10 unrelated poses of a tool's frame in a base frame.
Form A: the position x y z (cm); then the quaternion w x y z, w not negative.
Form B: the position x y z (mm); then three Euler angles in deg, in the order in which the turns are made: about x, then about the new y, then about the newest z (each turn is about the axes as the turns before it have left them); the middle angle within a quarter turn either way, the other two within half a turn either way. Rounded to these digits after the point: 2 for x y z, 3 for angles.
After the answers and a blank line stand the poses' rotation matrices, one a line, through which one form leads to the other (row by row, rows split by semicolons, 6 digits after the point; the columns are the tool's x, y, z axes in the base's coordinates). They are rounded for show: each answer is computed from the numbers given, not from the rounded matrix.
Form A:
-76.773, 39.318, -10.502, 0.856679, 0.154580, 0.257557, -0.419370
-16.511, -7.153, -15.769, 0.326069, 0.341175, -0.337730, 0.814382
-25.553, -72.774, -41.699, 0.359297, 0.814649, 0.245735, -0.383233
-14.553, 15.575, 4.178, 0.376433, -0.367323, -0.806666, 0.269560
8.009, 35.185, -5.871, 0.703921, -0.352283, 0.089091, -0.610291
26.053, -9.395, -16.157, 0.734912, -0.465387, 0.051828, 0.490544
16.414, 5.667, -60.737, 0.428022, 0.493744, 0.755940, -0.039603
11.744, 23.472, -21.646, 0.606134, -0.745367, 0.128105, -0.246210
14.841, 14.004, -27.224, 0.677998, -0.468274, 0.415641, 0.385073
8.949, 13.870, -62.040, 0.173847, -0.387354, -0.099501, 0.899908
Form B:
-767.73, 393.18, -105.02, 30.403, 18.158, -57.139
-165.11, -71.53, -157.69, 55.094, 19.600, 126.062
-255.53, -727.74, -416.99, 120.075, -26.604, -49.094
-145.53, 155.75, 41.78, 164.508, -53.643, -138.904
80.09, 351.85, -58.71, -27.752, 33.739, -73.282
260.53, -93.95, -161.57, -52.620, -22.359, 56.283
164.14, 56.67, -607.37, 142.570, 37.446, -100.599
117.44, 234.72, -216.46, -99.720, 31.489, -7.242
148.41, 140.04, -272.24, -77.261, 11.711, 68.560
89.49, 138.70, -620.40, 3.735, -47.034, 159.758

0.515587 0.798157 0.311635; -0.638904 0.600468 -0.480874; -0.570939 0.048827 0.819539
-0.554558 -0.761539 0.335447; 0.300639 -0.559235 -0.772575; 0.775939 -0.327589 0.539077
0.585494 0.675764 -0.447817; 0.124987 -0.621040 -0.773749; -0.800984 0.397054 -0.448077
-0.446744 0.389671 -0.805342; 0.795556 0.584823 -0.158345; 0.409280 -0.711434 -0.571271
0.239216 0.796422 0.555416; -0.921963 0.006884 0.387216; 0.304564 -0.604701 0.735919
0.513361 -0.769253 -0.380407; 0.672773 0.085563 0.734885; -0.532763 -0.633189 0.561458
-0.146028 0.780384 0.608011; 0.712580 0.509297 -0.482542; -0.686226 0.362792 -0.630457
0.845940 0.107502 0.522331; -0.489443 -0.232382 0.840503; 0.211736 -0.966665 -0.143965
0.357923 -0.911425 0.202968; 0.132890 0.264877 0.955081; -0.924246 -0.314873 0.215924
-0.639468 -0.235808 -0.731761; 0.389977 -0.919754 -0.044403; -0.662570 -0.313764 0.680113

